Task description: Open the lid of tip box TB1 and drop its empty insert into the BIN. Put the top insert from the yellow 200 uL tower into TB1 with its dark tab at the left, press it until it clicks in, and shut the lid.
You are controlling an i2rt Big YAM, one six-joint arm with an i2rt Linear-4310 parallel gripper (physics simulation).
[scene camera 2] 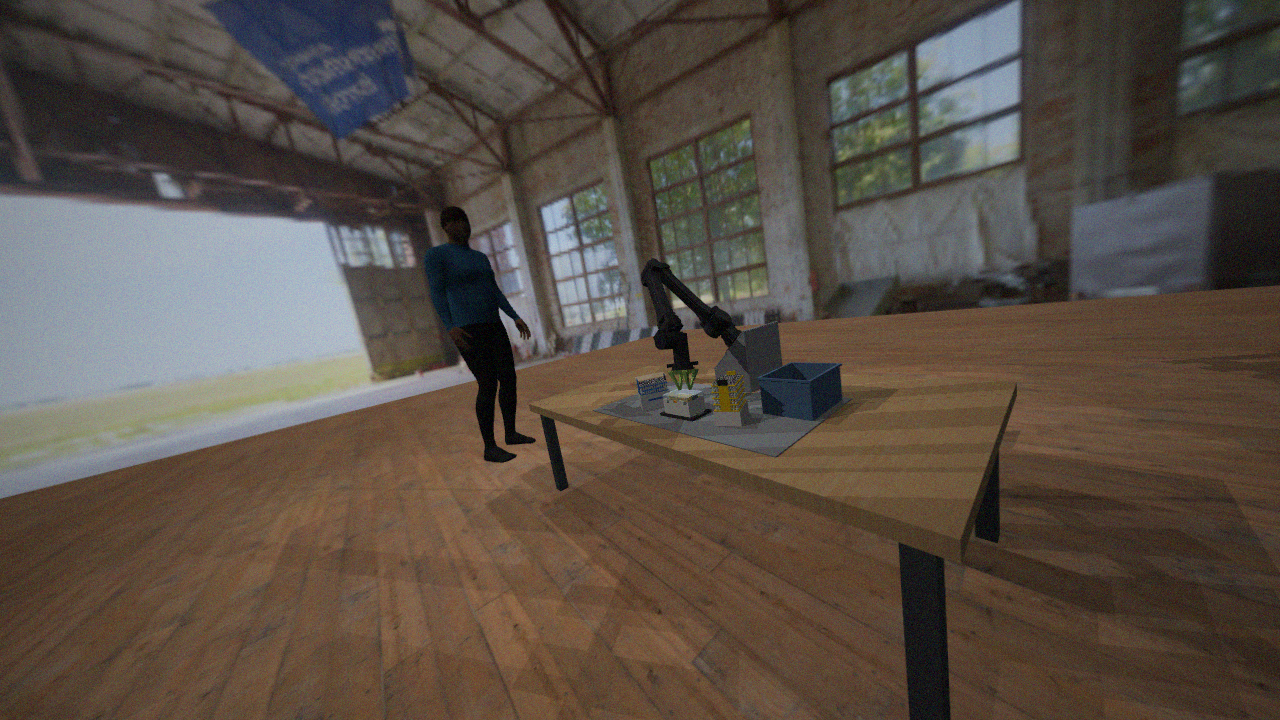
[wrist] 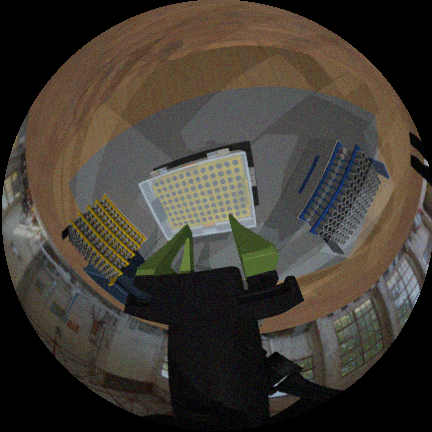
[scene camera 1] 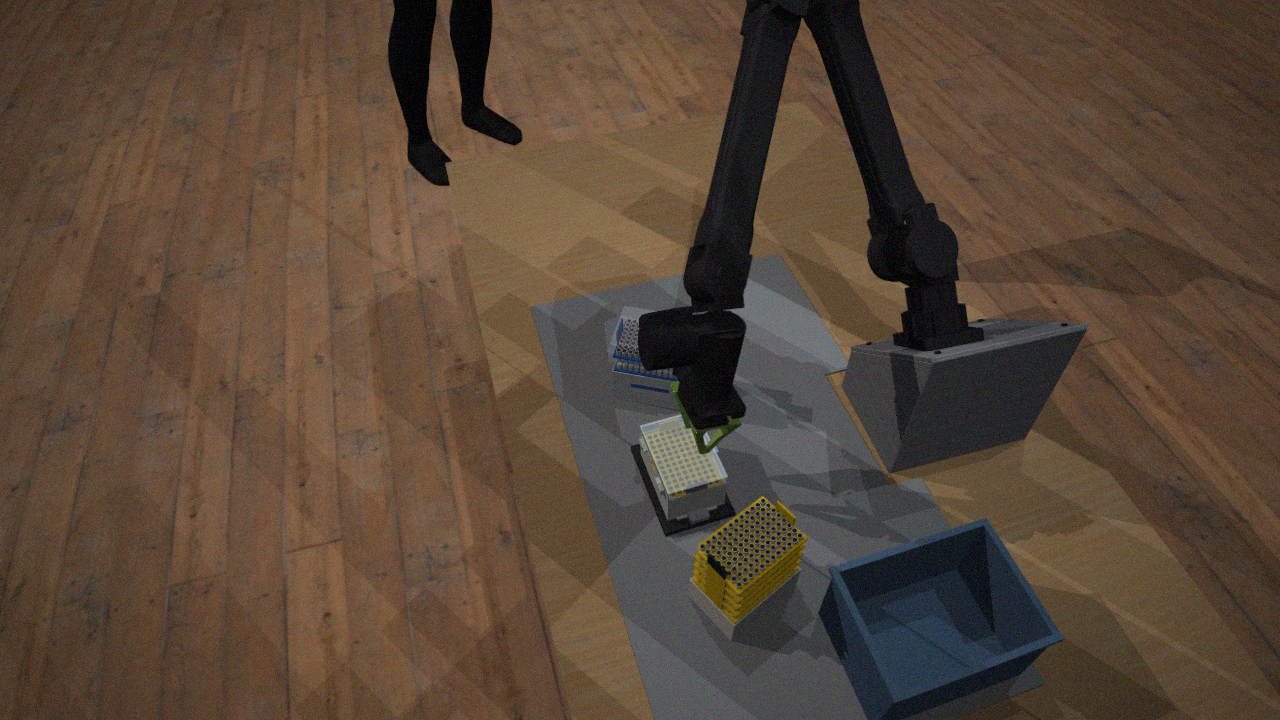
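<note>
Tip box TB1 [scene camera 1: 684,465] [scene camera 2: 684,405] [wrist: 200,195] stands in a black holder [wrist: 254,195]. Its clear lid looks shut over the pale yellow insert, whose holes look empty. My gripper [scene camera 1: 699,438] [scene camera 2: 684,386] [wrist: 208,223] is open partway, with nothing between its green fingers. It points down over the rear edge of TB1's lid; whether it touches cannot be told. The yellow tower [scene camera 1: 751,546] [scene camera 2: 731,398] [wrist: 105,237] stands beside TB1, with a dark tab [scene camera 1: 717,566] on its top insert. The blue BIN [scene camera 1: 975,687] [scene camera 2: 787,395] stands beyond the tower.
A blue tip rack [scene camera 1: 631,340] [scene camera 2: 651,391] [wrist: 345,195] stands on TB1's other side, partly hidden by the arm in scene camera 1. The grey block [scene camera 1: 975,402] [scene camera 2: 762,353] under the arm's base stands behind the mat [scene camera 1: 653,617]. A person [scene camera 2: 469,286] stands past the table's far end.
</note>
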